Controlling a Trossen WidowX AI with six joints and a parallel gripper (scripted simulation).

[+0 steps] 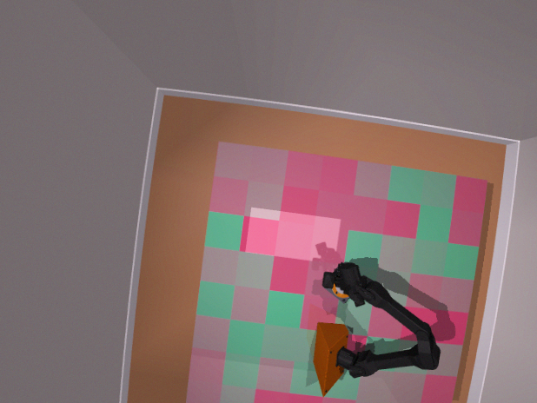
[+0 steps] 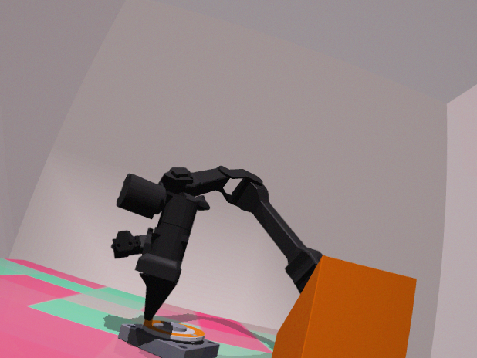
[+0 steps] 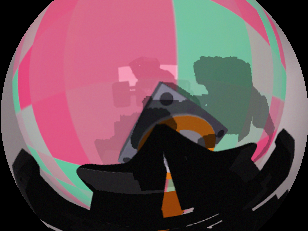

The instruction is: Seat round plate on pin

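My gripper tip is now 5 cm past the grey square base, 2 cm to the left of it and 2 cm above it.
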